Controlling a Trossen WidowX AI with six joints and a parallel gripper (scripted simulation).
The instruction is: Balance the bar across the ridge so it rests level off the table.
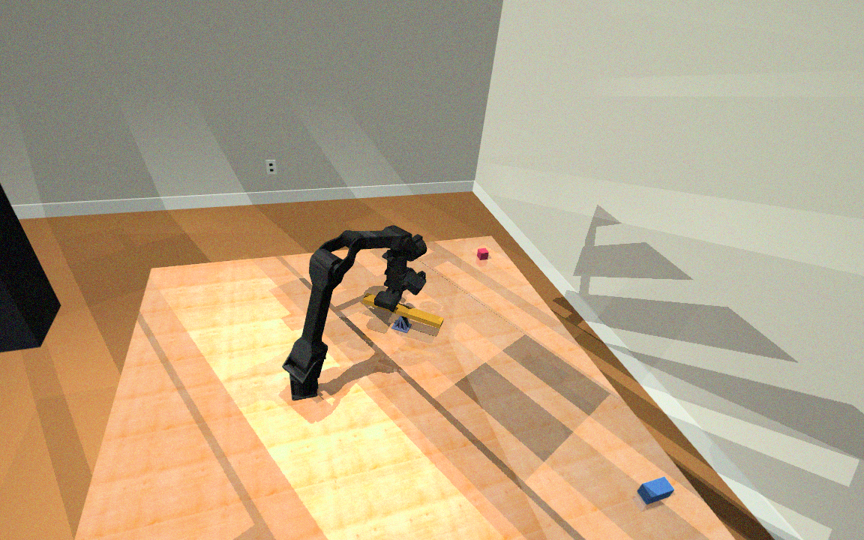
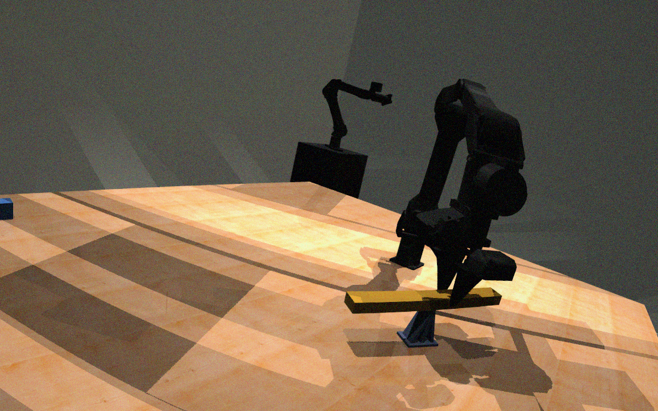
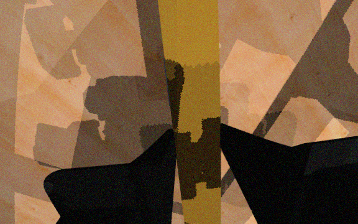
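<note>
Right now my gripper tip is 20 mm short of the yellow bar and 20 mm to the left of it. Also, from my gripper tip: small magenta cube 440 mm ahead, 310 mm to the left, 50 mm below; blue block 440 mm ahead, 690 mm to the right, 50 mm below.
</note>
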